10 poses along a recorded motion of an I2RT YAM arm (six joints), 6.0 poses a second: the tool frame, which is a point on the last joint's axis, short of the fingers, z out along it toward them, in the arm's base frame.
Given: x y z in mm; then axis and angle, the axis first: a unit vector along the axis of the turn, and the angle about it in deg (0 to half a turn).
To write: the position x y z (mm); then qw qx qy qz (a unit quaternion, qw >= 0). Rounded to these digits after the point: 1 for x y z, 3 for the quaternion.
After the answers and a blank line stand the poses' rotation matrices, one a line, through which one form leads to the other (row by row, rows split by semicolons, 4 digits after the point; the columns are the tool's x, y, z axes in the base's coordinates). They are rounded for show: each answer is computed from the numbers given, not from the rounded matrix.
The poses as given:
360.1, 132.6, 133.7, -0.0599, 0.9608, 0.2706, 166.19
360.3, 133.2, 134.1, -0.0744, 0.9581, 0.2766, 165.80
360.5, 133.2, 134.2, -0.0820, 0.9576, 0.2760, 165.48
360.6, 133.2, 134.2, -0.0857, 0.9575, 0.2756, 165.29
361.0, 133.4, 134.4, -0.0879, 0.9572, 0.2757, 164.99
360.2, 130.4, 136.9, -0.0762, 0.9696, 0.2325, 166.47
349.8, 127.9, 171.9, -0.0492, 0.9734, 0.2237, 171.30
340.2, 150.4, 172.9, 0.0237, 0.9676, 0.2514, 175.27
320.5, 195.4, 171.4, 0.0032, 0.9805, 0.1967, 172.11
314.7, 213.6, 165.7, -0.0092, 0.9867, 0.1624, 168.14
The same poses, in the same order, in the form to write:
360.1, 132.6, 133.7, 0.120, -0.059, 0.954, 0.269
360.3, 133.2, 134.1, 0.124, -0.074, 0.951, 0.274
360.5, 133.2, 134.2, 0.126, -0.081, 0.950, 0.274
360.6, 133.2, 134.2, 0.128, -0.085, 0.950, 0.273
361.0, 133.4, 134.4, 0.131, -0.087, 0.949, 0.273
360.2, 130.4, 136.9, 0.118, -0.076, 0.963, 0.231
349.8, 127.9, 171.9, 0.076, -0.049, 0.971, 0.223
340.2, 150.4, 172.9, 0.041, 0.024, 0.967, 0.251
320.5, 195.4, 171.4, 0.069, 0.003, 0.978, 0.196
314.7, 213.6, 165.7, 0.103, -0.009, 0.981, 0.162

-0.9640 -0.1780 0.1974; -0.0489 0.8486 0.5268; -0.2613 0.4982 -0.8268
-0.9585 -0.2082 0.1945; -0.0725 0.8384 0.5402; -0.2756 0.5037 -0.8188
-0.9548 -0.2238 0.1956; -0.0854 0.8368 0.5408; -0.2846 0.4996 -0.8181
-0.9528 -0.2314 0.1967; -0.0914 0.8361 0.5408; -0.2896 0.4973 -0.8178
-0.9507 -0.2368 0.2003; -0.0940 0.8354 0.5416; -0.2955 0.4960 -0.8164
-0.9608 -0.2001 0.1919; -0.0913 0.8819 0.4624; -0.2618 0.4268 -0.8656
-0.9837 -0.1291 0.1254; -0.0614 0.8957 0.4404; -0.1691 0.4256 -0.8890
-0.9955 0.0251 0.0917; 0.0665 0.8727 0.4837; -0.0679 0.4876 -0.8704
-0.9905 -0.0208 0.1358; 0.0332 0.9230 0.3834; -0.1333 0.3843 -0.9135
-0.9785 -0.0513 0.1998; 0.0154 0.9476 0.3189; -0.2057 0.3152 -0.9265

